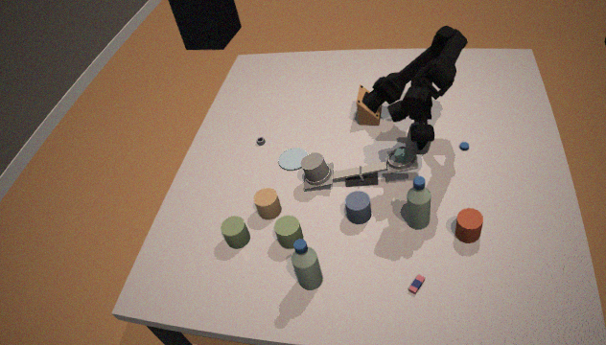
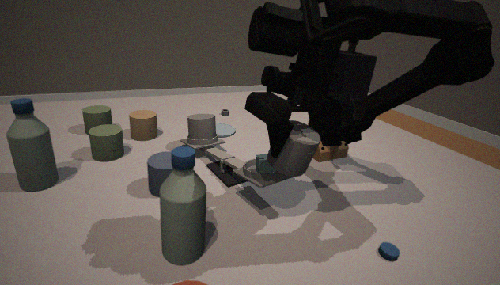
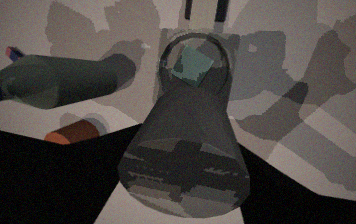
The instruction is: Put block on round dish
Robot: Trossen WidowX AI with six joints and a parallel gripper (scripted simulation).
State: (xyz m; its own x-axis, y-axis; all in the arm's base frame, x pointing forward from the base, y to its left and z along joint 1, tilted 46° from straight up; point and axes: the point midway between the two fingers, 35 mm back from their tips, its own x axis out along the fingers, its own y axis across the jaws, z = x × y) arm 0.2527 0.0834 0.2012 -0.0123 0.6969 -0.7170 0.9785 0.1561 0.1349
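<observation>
Right now my gripper tip is 2 cm short of the teal block, 5 cm to the left of it and 5 cm above it. From my gripper tip the other things lie so: blue disc 13 cm behind, 13 cm to the left, 13 cm below; then red can 22 cm ahead, 16 cm to the left, 10 cm below; then balance 5 cm ahead, 17 cm to the right, 9 cm below.
</observation>
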